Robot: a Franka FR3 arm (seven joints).
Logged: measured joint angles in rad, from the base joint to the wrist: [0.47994 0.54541 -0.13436 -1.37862 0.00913 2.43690 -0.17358]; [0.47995 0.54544 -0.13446 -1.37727 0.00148 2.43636 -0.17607]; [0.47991 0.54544 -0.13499 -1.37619 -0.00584 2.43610 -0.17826]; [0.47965 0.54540 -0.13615 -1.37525 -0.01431 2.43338 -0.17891]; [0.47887 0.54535 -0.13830 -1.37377 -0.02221 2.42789 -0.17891]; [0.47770 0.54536 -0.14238 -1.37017 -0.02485 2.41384 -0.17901]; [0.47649 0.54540 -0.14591 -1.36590 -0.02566 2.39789 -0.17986]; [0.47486 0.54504 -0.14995 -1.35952 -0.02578 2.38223 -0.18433]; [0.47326 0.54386 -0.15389 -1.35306 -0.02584 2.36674 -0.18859]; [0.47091 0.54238 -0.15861 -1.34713 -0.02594 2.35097 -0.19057]
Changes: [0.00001 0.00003 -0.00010 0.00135 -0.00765 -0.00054 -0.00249]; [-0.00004 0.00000 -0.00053 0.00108 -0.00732 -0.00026 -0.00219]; [-0.00026 -0.00004 -0.00116 0.00094 -0.00847 -0.00272 -0.00065]; [-0.00078 -0.00005 -0.00215 0.00148 -0.00790 -0.00549 0.00000]; [-0.00117 0.00001 -0.00408 0.00360 -0.00264 -0.01405 -0.00010]; [-0.00121 0.00004 -0.00353 0.00427 -0.00081 -0.01595 -0.00085]; [-0.00163 -0.00036 -0.00404 0.00638 -0.00012 -0.01566 -0.00447]; [-0.00160 -0.00118 -0.00394 0.00646 -0.00006 -0.01549 -0.00426]; [-0.00235 -0.00148 -0.00472 0.00593 -0.00010 -0.01577 -0.00198]
